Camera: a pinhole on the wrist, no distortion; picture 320 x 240 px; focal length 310.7 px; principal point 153.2 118.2 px. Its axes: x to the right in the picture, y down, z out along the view. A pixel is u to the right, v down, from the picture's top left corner.
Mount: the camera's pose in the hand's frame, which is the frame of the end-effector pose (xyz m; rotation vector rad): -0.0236 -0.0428 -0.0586 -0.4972 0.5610 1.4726
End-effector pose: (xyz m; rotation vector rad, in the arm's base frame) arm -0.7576 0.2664 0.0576 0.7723 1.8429 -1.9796
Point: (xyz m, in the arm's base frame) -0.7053 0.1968 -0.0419
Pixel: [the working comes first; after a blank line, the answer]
In the camera's frame: 0.0524 -0.0215 0.1935

237.4 83.6
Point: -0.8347 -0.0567 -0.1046
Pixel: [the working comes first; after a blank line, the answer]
In the camera's frame: -0.1124 -0.1230 0.4114

68.3 25.3
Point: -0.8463 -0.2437 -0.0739
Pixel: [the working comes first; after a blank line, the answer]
In the camera's frame: -0.2387 -0.0867 0.5484

17.9 69.1
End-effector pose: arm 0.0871 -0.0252 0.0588 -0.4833 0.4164 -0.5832
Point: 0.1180 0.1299 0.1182
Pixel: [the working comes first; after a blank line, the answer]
In the camera's frame: -0.0015 0.0716 0.2154

151.1 221.5
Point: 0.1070 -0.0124 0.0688
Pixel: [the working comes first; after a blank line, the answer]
In the camera's frame: -0.0073 -0.0240 0.0986

130.1 42.7
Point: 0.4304 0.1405 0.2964
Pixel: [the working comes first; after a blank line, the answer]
In the camera's frame: -0.1560 -0.1069 0.4869

53.7 50.0
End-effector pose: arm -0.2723 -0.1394 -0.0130 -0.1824 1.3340 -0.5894
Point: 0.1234 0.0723 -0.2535
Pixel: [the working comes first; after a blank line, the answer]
In the camera's frame: 0.1423 -0.1409 0.5463

234.1 38.0
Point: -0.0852 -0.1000 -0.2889
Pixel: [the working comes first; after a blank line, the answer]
In the camera's frame: 0.1028 -0.2464 0.2978

outside the picture
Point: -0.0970 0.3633 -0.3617
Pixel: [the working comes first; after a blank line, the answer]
In the camera's frame: 0.5036 -0.0613 0.4564

outside the picture
